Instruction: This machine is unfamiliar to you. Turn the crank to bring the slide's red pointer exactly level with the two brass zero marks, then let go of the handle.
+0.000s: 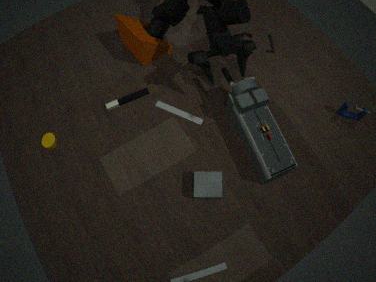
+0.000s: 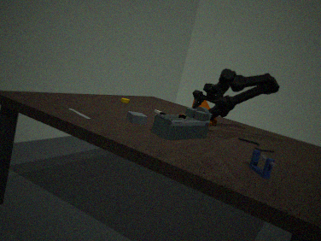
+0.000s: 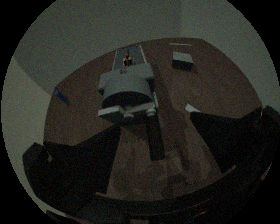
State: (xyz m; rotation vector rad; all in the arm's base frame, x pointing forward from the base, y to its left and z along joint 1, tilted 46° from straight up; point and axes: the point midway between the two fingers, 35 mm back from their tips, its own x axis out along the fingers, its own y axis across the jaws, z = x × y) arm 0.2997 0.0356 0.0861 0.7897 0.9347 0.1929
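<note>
Now: the red pointer 19 cm ahead of my gripper tip and 1 cm below it. Round my gripper tip: grey block: 21 cm ahead, 19 cm to the right, 8 cm below; yellow disc: 14 cm behind, 54 cm to the right, 9 cm below; black-and-white marker: 15 cm behind, 27 cm to the right, 9 cm below.
</note>
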